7 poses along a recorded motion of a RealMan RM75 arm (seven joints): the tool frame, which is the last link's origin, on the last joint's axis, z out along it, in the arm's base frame.
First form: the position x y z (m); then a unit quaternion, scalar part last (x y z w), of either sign.
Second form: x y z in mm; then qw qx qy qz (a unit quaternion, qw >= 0). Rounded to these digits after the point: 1 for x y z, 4 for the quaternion.
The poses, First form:
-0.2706, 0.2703, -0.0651, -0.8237, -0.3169, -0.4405, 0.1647
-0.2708, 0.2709, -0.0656, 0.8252, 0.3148, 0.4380, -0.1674
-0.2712, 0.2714, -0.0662, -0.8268, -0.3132, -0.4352, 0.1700
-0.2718, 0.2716, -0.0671, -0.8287, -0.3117, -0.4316, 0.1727
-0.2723, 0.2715, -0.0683, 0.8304, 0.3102, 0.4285, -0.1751
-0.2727, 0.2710, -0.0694, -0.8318, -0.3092, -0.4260, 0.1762
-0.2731, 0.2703, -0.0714, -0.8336, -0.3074, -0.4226, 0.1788
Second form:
-270.6, 270.3, -65.1, 0.1647, -0.8237, -0.3169, -0.4405
-270.8, 270.9, -65.6, 0.1674, -0.8252, -0.3148, -0.4380
-271.2, 271.4, -66.2, 0.1700, -0.8268, -0.3132, -0.4352
-271.8, 271.6, -67.1, 0.1727, -0.8287, -0.3117, -0.4316
-272.3, 271.5, -68.3, 0.1751, -0.8304, -0.3102, -0.4285
-272.7, 271.0, -69.4, 0.1762, -0.8318, -0.3092, -0.4260
-273.1, 270.3, -71.4, 0.1788, -0.8336, -0.3074, -0.4226

